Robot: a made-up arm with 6 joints.
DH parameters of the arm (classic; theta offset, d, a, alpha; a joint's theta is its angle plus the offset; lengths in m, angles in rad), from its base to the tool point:
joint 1: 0 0.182 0 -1.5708
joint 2: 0.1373 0 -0.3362 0
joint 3: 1.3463 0 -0.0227 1.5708
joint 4: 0 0.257 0 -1.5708
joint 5: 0 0 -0.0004 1.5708
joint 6: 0 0.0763 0 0
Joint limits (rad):
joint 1: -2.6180..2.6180
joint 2: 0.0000..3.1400
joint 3: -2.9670..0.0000
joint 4: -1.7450..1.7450
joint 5: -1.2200..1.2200
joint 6: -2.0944..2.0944
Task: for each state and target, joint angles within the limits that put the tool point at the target. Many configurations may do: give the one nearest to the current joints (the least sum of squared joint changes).
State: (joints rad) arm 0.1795 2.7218 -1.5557 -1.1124 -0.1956 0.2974
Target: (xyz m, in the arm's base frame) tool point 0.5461 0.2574 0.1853
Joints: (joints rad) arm 0.4133 2.5562 -1.9328 -1.0950 -0.2388 0.2974
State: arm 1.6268 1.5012 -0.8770 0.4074 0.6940 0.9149
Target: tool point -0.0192 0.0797 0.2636
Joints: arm 1.5838 1.1006 -0.2426 0.2946 0.9664 0.9149
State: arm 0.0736 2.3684 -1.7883 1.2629 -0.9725 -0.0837
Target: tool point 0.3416 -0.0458 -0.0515
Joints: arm 0.0464 2.7976 -1.0644 1.4089 -0.9529 -0.0837
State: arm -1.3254 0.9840 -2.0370 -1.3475 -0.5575 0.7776
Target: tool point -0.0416 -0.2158 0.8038
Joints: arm -1.8389 1.6064 -2.5005 -1.2950 -0.2291 0.7776
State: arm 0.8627 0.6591 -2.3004 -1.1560 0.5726 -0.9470
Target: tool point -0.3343 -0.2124 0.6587
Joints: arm 0.4688 0.4093 -2.2199 -1.1255 0.5975 -0.9470
